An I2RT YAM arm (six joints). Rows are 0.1 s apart.
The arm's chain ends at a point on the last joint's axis. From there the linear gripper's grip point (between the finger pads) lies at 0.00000 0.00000 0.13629 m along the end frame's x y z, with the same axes.
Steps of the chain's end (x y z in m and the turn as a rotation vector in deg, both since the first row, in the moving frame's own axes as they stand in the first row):
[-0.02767 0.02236 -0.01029 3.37 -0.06 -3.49]
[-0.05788 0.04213 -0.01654 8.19 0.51 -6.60]
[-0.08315 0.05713 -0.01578 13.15 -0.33 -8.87]
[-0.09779 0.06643 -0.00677 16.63 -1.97 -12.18]
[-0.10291 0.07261 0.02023 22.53 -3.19 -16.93]
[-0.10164 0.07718 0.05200 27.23 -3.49 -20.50]
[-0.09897 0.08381 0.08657 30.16 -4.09 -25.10]
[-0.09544 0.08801 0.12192 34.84 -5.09 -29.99]
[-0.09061 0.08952 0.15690 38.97 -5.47 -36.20]
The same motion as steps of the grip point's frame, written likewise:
[-0.02806 0.01436 -0.01053 3.37 -0.06 -3.49]
[-0.05779 0.02269 -0.01793 8.19 0.51 -6.60]
[-0.08633 0.02631 -0.01935 13.15 -0.33 -8.87]
[-0.10653 0.02822 -0.01253 16.63 -1.97 -12.18]
[-0.11795 0.02228 0.00970 22.53 -3.19 -16.93]
[-0.12070 0.01764 0.03682 27.23 -3.49 -20.50]
[-0.12305 0.01965 0.06809 30.16 -4.09 -25.10]
[-0.12681 0.01685 0.09755 34.84 -5.09 -29.99]
[-0.12903 0.01352 0.12702 38.97 -5.47 -36.20]

